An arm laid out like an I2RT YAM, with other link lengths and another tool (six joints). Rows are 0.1 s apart.
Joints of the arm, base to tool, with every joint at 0 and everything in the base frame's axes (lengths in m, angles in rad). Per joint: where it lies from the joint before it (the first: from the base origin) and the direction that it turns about. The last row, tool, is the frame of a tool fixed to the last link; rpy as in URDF.
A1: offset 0 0 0.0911 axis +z
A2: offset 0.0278 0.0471 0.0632 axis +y
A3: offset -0.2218 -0.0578 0 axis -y
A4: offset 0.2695 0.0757 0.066 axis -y
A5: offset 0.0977 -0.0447 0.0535 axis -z
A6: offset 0.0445 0 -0.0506 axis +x
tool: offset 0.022 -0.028 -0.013 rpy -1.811 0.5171 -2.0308
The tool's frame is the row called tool.
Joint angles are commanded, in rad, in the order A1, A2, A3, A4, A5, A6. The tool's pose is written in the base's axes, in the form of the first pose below.
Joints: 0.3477 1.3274 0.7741 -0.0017 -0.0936 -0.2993
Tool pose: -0.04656 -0.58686 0.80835 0.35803; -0.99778 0.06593 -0.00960 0.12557; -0.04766 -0.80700 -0.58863 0.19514; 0 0 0 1
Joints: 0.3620 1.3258 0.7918 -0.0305 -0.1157 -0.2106
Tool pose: -0.06430 -0.62309 0.77950 0.35488; -0.99078 0.13318 0.02473 0.13233; -0.11922 -0.77073 -0.62591 0.19631; 0 0 0 1
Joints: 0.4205 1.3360 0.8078 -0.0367 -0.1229 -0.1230
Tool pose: -0.05252 -0.65559 0.75329 0.34721; -0.98164 0.17240 0.08161 0.15449; -0.18337 -0.73517 -0.65261 0.19609; 0 0 0 1
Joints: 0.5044 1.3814 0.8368 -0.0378 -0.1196 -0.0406
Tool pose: -0.02781 -0.70089 0.71273 0.33743; -0.97332 0.18145 0.14045 0.18620; -0.22777 -0.68981 -0.68723 0.18956; 0 0 0 1
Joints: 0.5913 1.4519 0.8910 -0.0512 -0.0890 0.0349
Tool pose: -0.02211 -0.74143 0.67067 0.32830; -0.96937 0.18003 0.16708 0.21897; -0.24462 -0.64643 -0.72269 0.18240; 0 0 0 1
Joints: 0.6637 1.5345 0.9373 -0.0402 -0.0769 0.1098
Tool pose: -0.01840 -0.78027 0.62518 0.31988; -0.96340 0.18108 0.19765 0.24899; -0.26743 -0.59866 -0.75504 0.16966; 0 0 0 1
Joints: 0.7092 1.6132 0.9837 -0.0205 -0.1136 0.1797
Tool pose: -0.00536 -0.82275 0.56838 0.31506; -0.94990 0.18182 0.25423 0.27402; -0.31251 -0.53854 -0.78250 0.15788; 0 0 0 1
